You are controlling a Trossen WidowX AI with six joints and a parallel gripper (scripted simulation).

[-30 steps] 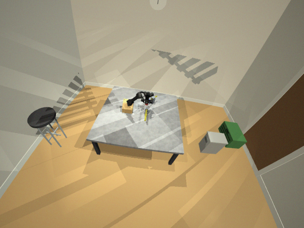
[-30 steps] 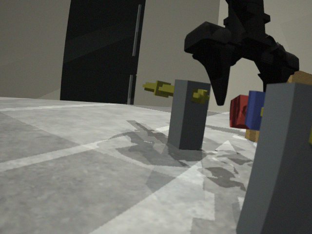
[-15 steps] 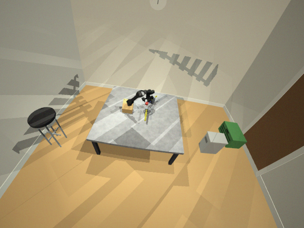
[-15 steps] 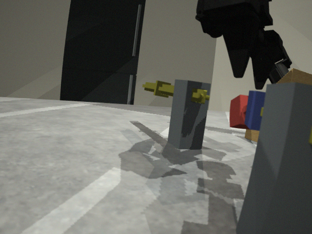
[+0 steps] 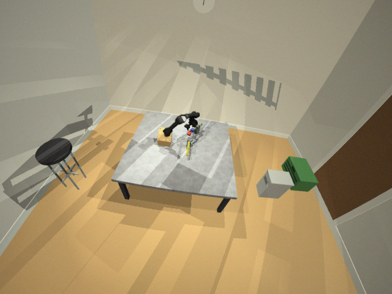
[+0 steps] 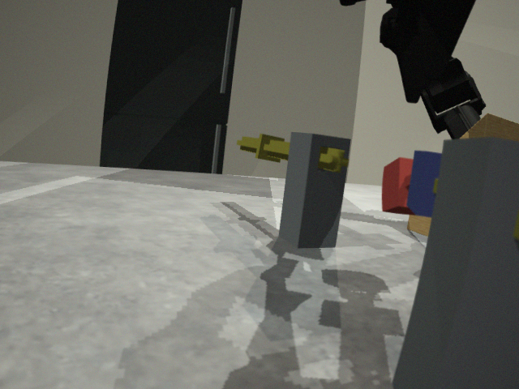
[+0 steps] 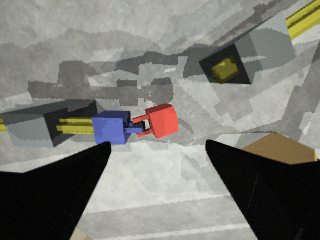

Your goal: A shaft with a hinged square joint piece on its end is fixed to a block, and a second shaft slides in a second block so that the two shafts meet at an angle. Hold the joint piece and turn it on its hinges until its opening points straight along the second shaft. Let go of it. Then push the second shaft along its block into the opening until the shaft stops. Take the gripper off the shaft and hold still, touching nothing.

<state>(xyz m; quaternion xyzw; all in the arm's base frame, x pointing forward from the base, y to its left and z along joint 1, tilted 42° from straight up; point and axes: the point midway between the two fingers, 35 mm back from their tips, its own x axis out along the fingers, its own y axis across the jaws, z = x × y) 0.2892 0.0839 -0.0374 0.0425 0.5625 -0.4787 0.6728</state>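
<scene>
Now: gripper tip 8 cm above the red square joint piece.
</scene>
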